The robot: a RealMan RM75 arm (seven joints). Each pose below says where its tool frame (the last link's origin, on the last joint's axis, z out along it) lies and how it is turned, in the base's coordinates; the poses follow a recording.
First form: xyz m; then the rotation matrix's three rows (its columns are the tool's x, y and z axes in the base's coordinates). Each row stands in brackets.
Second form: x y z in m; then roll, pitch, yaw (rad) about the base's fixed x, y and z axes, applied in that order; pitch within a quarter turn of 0, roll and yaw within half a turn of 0. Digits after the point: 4 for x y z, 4 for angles.
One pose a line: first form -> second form
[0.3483 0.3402 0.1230], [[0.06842 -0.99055 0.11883], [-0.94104 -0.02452 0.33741], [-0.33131 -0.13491 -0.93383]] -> 0.3483 0.3402 0.1230 -2.9981 0.3377 -1.4982
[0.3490 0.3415 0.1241], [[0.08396 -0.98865 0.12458], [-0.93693 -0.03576 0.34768], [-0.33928 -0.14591 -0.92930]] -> 0.3490 0.3415 0.1241 -2.9859 0.3462 -1.4814
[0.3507 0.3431 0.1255], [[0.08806 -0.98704 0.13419], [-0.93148 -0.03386 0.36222], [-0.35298 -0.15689 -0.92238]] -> 0.3507 0.3431 0.1255 -2.9731 0.3608 -1.4765
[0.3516 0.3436 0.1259], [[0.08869 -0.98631 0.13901], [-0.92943 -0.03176 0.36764], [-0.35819 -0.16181 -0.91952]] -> 0.3516 0.3436 0.1259 -2.9674 0.3663 -1.4757
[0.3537 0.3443 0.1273], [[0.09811 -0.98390 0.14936], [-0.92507 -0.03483 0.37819], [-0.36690 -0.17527 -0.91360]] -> 0.3537 0.3443 0.1273 -2.9520 0.3757 -1.4651
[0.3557 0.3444 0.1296], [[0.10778 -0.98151 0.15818], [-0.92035 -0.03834 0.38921], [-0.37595 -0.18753 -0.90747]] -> 0.3557 0.3444 0.1296 -2.9378 0.3854 -1.4542
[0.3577 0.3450 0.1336], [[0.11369 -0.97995 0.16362], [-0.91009 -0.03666 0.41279], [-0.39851 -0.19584 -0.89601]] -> 0.3577 0.3450 0.1336 -2.9264 0.4099 -1.4465
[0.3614 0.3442 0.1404], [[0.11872 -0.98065 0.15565], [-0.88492 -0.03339 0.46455], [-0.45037 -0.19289 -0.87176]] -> 0.3614 0.3442 0.1404 -2.9238 0.4672 -1.4374
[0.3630 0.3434 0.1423], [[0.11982 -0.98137 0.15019], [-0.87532 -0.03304 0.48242], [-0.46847 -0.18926 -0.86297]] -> 0.3630 0.3434 0.1423 -2.9257 0.4876 -1.4348
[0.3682 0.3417 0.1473], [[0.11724 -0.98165 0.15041], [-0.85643 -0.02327 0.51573], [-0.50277 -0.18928 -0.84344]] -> 0.3682 0.3417 0.1473 -2.9208 0.5268 -1.4347
